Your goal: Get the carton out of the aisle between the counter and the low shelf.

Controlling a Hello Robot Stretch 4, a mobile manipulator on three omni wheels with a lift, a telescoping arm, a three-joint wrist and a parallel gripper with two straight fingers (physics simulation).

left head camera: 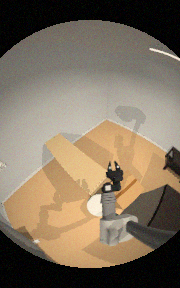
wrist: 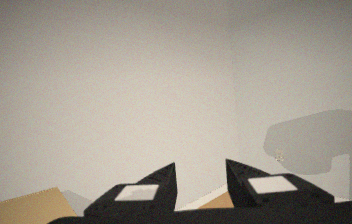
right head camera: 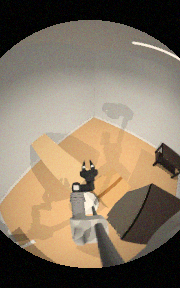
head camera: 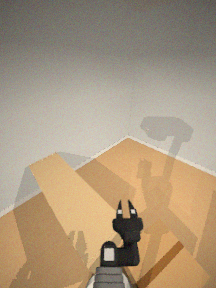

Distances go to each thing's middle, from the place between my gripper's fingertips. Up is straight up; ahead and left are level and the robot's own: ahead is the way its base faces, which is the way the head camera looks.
Now: the carton [right head camera: 109, 187] 19 cm behind my hand, 31 cm to the right of it and 77 cm below it.
